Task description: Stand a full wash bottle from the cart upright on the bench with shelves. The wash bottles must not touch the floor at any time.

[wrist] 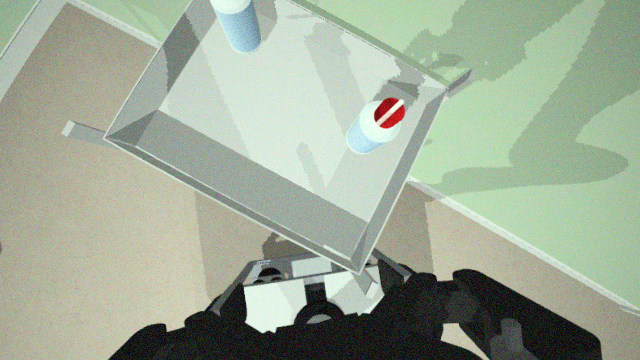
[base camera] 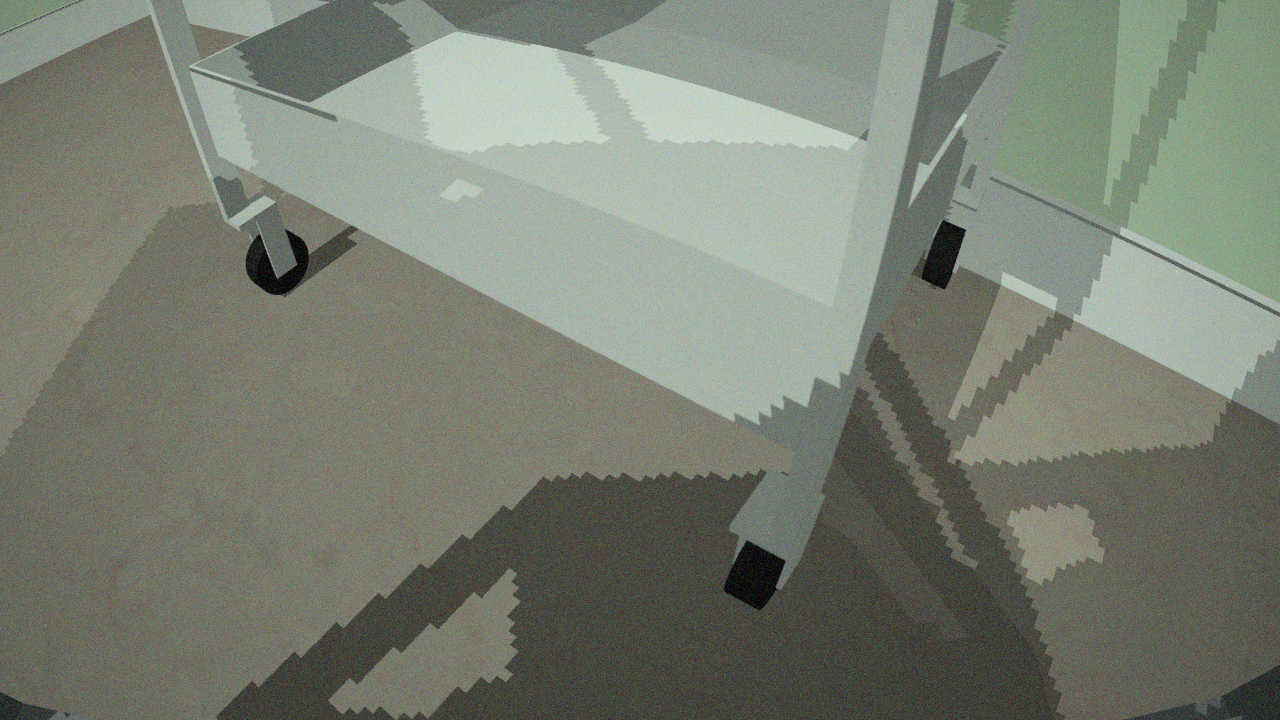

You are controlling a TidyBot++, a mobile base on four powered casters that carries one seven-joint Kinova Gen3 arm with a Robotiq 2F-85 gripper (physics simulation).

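Places are measured from the arm's base along level axes (x up, y left, z back), in metres.
Where they show: gripper, between the fingertips: (wrist: pixel 313 286).
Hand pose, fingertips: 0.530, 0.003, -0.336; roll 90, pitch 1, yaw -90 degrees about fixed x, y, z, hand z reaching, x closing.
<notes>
Things, the pixels of their top centre, and the offset from my fingertips, as dx, dy, dz. "pt": a spot on its surface instead.
- white spout, centre of its top: (wrist: pixel 388 114) -0.090, -0.103, -0.130
- second wash bottle, a spot on its surface: (wrist: pixel 240 27) pt -0.193, +0.060, -0.324
- cart's lower shelf, a spot on its surface: (base camera: pixel 597 287) pt -0.762, +0.004, +0.021
In the wrist view I look down into the grey top tray of the cart (wrist: pixel 252 195). A wash bottle with a red cap and white spout (wrist: pixel 375 126) stands upright in the tray's right corner, with blue liquid showing in its lower body. A second wash bottle (wrist: pixel 240 27) with a blue body stands at the tray's far left corner, its top cut off by the frame edge. My gripper (wrist: pixel 313 286) is open and empty, high above the near corner of the tray, well apart from both bottles.
The base camera shows the cart's lower shelf (base camera: pixel 597 287), its corner post (base camera: pixel 878 248) and black casters (base camera: pixel 275 262) (base camera: pixel 755 574) (base camera: pixel 943 252) close in front of my base (wrist: pixel 271 304). A green wall (wrist: pixel 486 97) with a white baseboard (wrist: pixel 486 223) runs behind the cart.
</notes>
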